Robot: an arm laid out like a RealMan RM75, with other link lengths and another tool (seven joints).
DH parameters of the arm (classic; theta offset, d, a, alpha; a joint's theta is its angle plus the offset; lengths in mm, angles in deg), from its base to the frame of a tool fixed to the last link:
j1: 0 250.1 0 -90
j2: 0 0 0 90
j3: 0 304.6 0 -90
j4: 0 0 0 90
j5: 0 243.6 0 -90
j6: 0 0 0 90
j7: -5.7 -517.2 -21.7 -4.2
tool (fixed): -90 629.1 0 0
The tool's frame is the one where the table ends.
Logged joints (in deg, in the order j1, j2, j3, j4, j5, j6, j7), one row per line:
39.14, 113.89, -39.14, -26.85, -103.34, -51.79, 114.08
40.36, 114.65, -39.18, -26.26, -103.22, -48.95, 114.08
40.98, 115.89, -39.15, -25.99, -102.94, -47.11, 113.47
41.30, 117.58, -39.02, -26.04, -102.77, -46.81, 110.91
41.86, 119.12, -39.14, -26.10, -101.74, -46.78, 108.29
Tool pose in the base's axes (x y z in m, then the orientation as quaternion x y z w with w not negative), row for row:
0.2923, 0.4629, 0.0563, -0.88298, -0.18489, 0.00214, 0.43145
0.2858, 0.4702, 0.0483, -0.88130, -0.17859, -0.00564, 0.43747
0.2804, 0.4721, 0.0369, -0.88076, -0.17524, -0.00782, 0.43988
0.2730, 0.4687, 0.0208, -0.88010, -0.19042, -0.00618, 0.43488
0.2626, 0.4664, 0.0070, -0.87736, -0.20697, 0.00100, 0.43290
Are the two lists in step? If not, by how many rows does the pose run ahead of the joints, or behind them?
They are in step.
